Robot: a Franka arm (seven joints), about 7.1 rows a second.
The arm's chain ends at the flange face. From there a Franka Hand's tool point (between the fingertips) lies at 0.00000 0.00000 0.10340 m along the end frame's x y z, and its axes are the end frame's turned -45 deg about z.
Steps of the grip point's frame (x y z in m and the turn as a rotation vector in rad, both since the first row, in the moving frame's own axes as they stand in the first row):
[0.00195 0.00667 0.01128 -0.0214 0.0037 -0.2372]
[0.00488 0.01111 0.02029 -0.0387 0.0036 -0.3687]
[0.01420 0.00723 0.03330 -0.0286 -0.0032 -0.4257]
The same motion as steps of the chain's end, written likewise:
[0.00412 0.00227 0.01130 -0.0125 0.0177 -0.2372]
[0.00782 0.00246 0.02037 -0.0248 0.0299 -0.3687]
[0.01286 -0.00679 0.03334 -0.0225 0.0180 -0.4257]

